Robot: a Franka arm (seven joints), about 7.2 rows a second.
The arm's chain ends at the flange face. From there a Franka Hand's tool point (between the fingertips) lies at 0.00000 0.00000 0.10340 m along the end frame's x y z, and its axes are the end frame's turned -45 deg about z.
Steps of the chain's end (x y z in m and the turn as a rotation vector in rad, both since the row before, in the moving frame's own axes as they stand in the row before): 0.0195 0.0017 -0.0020 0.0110 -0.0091 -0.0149; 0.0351 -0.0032 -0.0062 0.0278 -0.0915 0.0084; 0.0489 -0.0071 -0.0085 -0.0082 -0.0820 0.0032; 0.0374 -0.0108 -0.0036 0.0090 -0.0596 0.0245
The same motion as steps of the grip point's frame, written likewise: 0.0127 0.0135 -0.0020 0.0142 0.0013 -0.0149; 0.0225 0.0138 -0.0067 0.0844 -0.0450 0.0084; 0.0330 0.0242 -0.0089 0.0522 -0.0638 0.0032; 0.0304 0.0138 -0.0038 0.0485 -0.0358 0.0245
